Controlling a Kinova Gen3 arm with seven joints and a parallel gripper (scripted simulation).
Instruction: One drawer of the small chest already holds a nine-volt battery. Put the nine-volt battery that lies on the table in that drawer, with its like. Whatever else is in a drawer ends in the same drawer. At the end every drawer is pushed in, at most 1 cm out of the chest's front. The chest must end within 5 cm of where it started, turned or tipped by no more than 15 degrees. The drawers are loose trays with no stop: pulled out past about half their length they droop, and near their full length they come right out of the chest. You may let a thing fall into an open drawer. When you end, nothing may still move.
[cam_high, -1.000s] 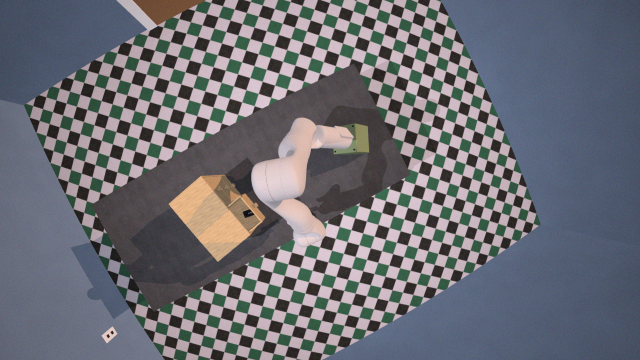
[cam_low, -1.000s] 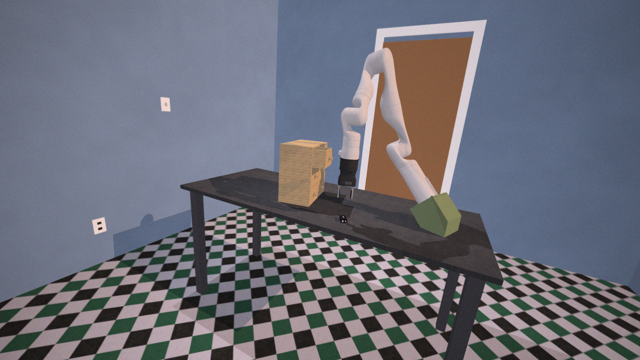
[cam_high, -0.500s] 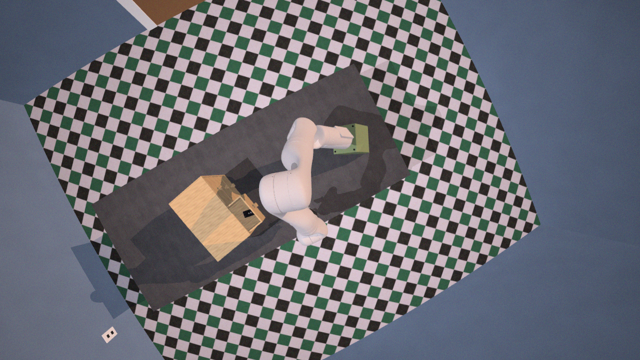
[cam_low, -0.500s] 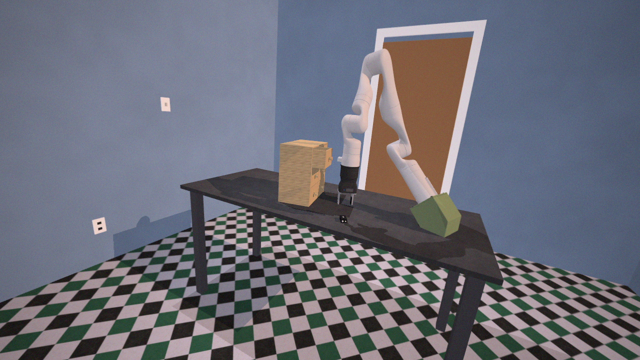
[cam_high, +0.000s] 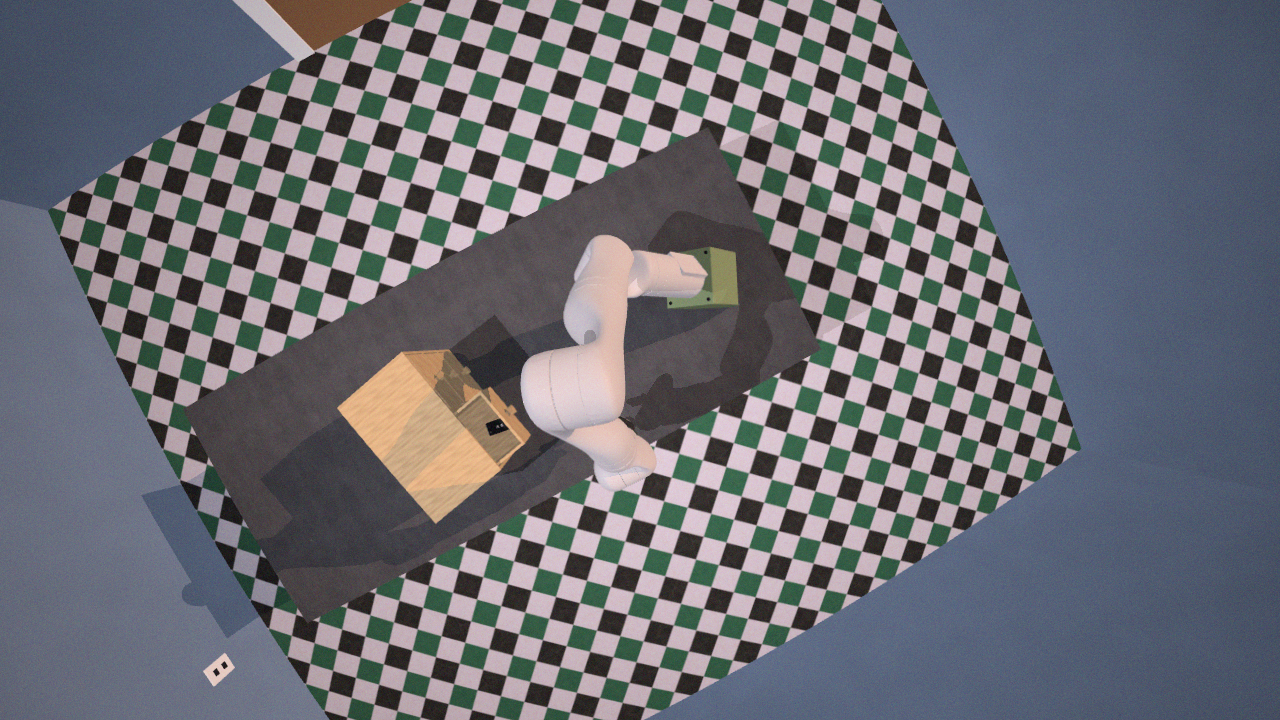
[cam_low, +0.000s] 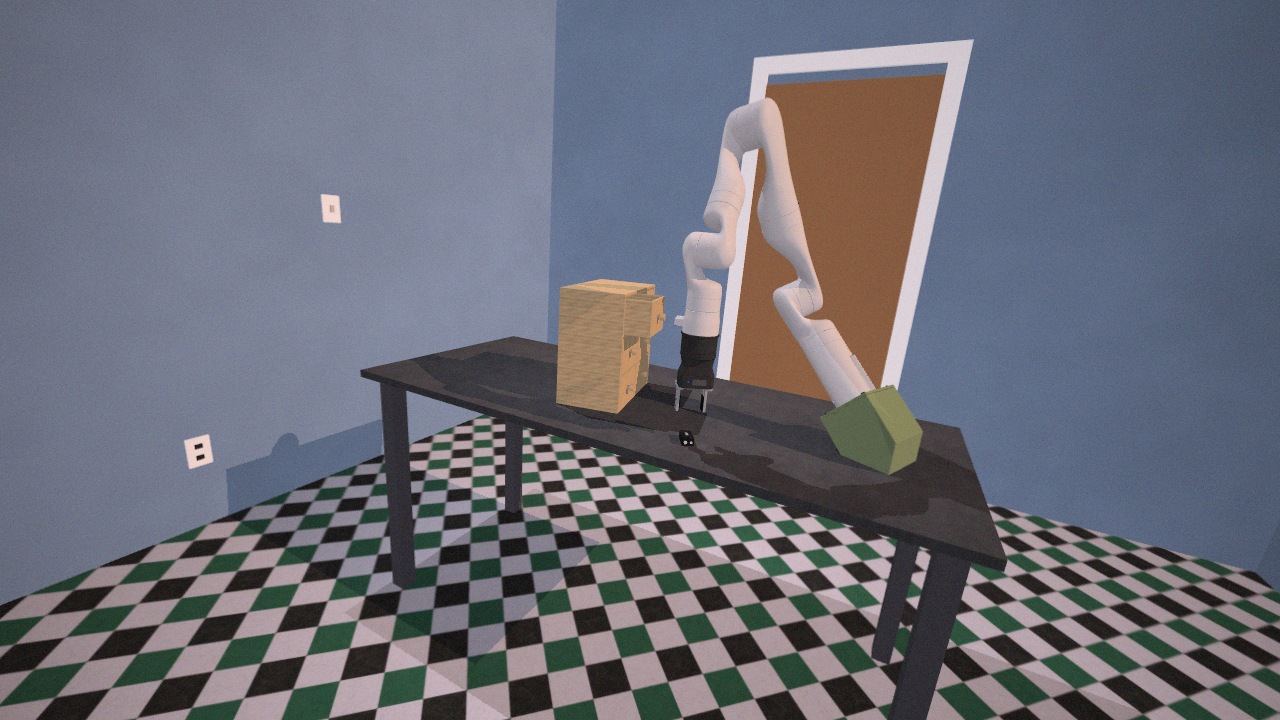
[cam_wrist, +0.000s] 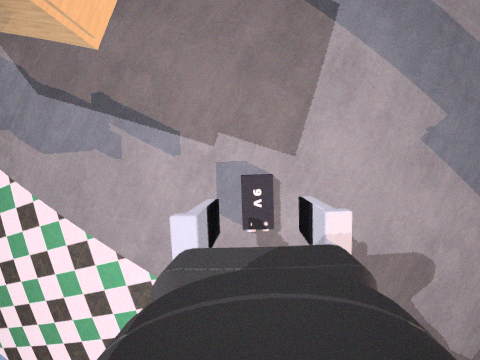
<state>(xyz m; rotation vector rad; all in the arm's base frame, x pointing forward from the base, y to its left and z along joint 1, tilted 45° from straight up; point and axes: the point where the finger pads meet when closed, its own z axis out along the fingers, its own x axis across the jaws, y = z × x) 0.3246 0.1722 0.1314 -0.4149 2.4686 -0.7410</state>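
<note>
Now: the black nine-volt battery 90 mm below my hand and 10 mm to the left of it.
</note>
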